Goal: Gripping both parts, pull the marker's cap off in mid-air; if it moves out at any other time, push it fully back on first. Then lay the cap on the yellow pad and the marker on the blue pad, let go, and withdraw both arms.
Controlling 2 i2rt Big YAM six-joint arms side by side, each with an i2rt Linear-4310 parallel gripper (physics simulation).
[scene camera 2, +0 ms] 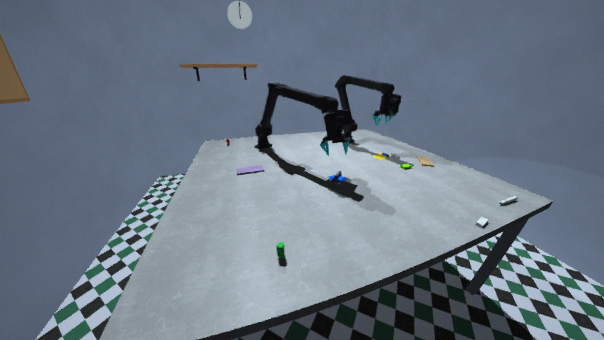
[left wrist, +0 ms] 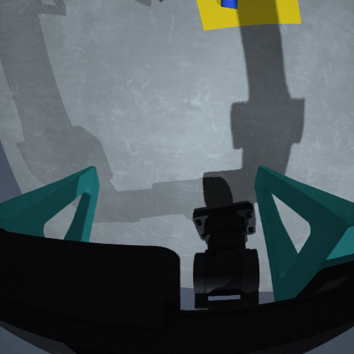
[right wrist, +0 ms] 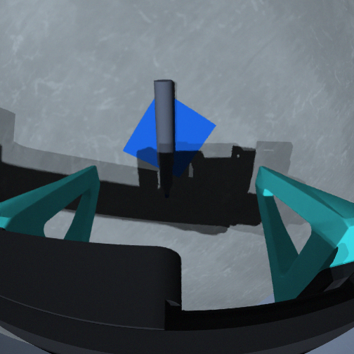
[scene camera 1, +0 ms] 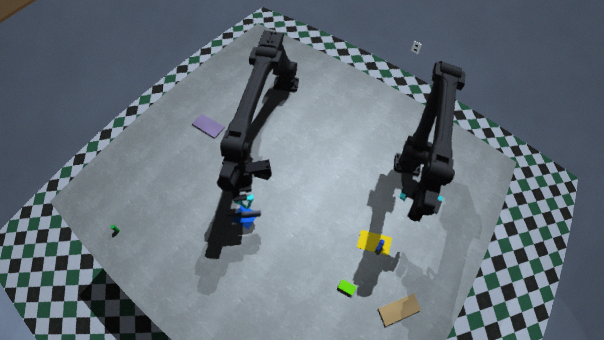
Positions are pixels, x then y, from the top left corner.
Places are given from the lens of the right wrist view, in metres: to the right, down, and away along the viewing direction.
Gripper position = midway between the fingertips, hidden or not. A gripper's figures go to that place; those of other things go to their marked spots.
my right gripper (right wrist: pixel 177 174): 0.00, 0.00, 0.13
blue pad (right wrist: pixel 190 129): 0.02, -0.05, 0.25
